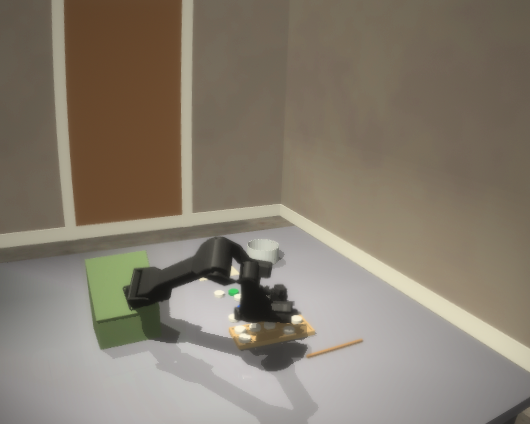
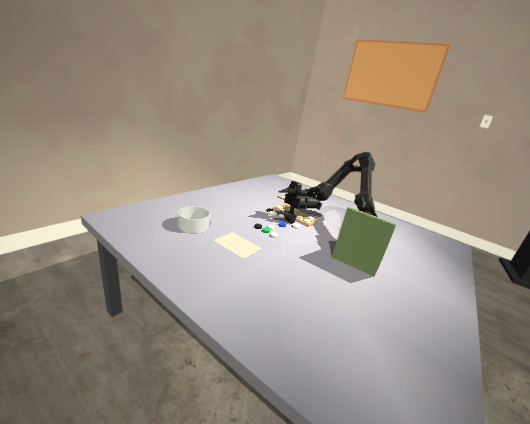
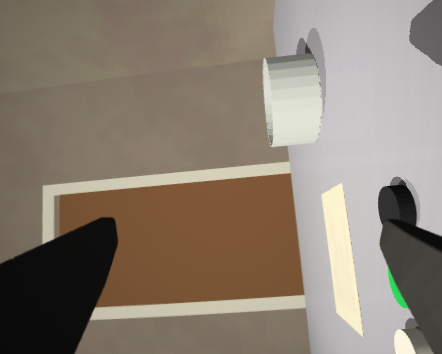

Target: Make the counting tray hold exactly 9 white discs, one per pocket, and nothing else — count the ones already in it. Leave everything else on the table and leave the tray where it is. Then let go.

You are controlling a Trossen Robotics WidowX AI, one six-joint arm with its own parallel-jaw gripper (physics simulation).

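The wooden counting tray [image 1: 304, 332] [image 2: 310, 220] lies on the table and holds several white discs, such as the white disc [image 1: 245, 336] at its near left corner. How many it holds is hidden under the arm. My gripper [image 1: 251, 320] [image 2: 290, 216] [image 3: 248, 231] is open and empty. It reaches down at the tray's end that faces the loose discs. Loose beside the tray lie a black disc [image 2: 257, 225] [image 3: 389, 200], a green disc [image 1: 234, 291] [image 2: 266, 230] [image 3: 394, 285], a blue disc [image 2: 282, 224] and a white disc [image 1: 219, 294] [image 2: 273, 235].
A white bowl [image 1: 263, 249] [image 2: 193, 219] [image 3: 293, 102] stands beyond the discs. A cream card [image 2: 237, 245] [image 3: 342, 256] lies flat near it. A green box [image 1: 116, 294] [image 2: 363, 241] stands by the arm's base. A thin wooden stick [image 1: 335, 348] lies past the tray.
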